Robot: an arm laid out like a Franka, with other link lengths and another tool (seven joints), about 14 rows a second.
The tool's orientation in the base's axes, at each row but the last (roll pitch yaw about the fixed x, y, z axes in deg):
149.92 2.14 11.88
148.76 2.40 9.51
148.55 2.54 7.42
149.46 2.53 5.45
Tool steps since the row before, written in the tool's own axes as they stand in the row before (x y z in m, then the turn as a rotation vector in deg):
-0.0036 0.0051 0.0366 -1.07 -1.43 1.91
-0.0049 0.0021 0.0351 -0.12 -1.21 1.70
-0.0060 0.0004 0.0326 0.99 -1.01 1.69
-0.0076 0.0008 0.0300 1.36 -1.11 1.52
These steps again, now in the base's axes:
0.0001 -0.0232 -0.0290 -1.19 0.04 -2.33
-0.0027 -0.0207 -0.0287 -0.23 0.12 -2.07
-0.0049 -0.0181 -0.0273 0.90 0.10 -2.01
-0.0072 -0.0167 -0.0251 1.25 0.30 -1.93

